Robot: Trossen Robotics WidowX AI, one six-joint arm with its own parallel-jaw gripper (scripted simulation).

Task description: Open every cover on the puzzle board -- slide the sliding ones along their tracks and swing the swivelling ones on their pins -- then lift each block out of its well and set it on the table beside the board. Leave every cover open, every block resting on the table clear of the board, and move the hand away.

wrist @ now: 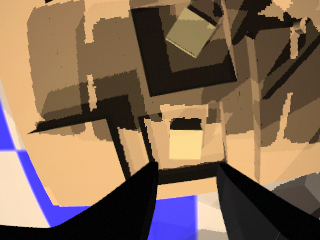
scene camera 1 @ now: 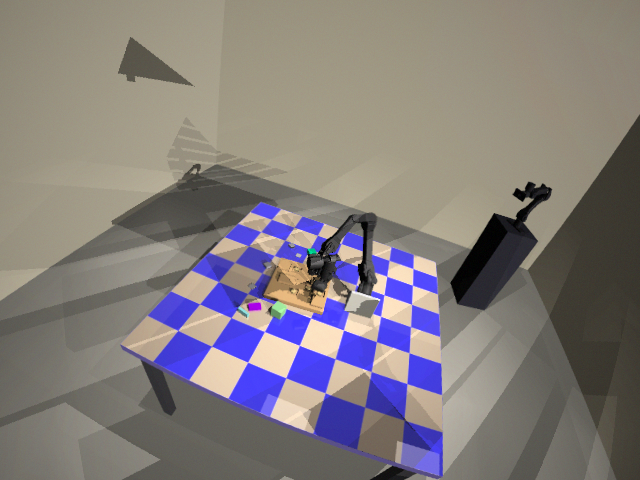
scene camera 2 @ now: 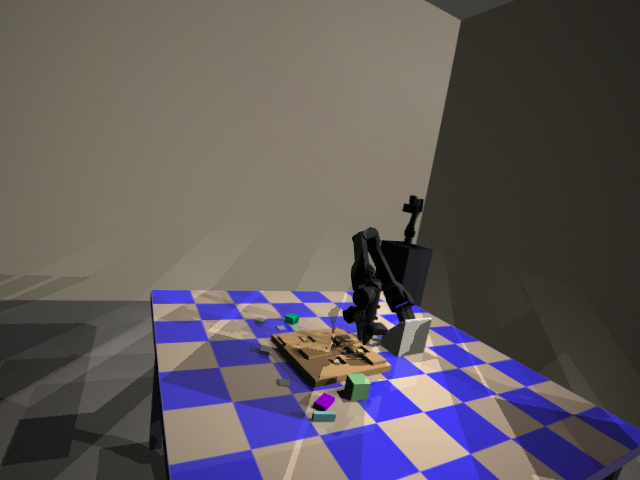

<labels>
same spot on tan puzzle board: (scene camera 1: 276,291) = (scene camera 2: 322,370)
</labels>
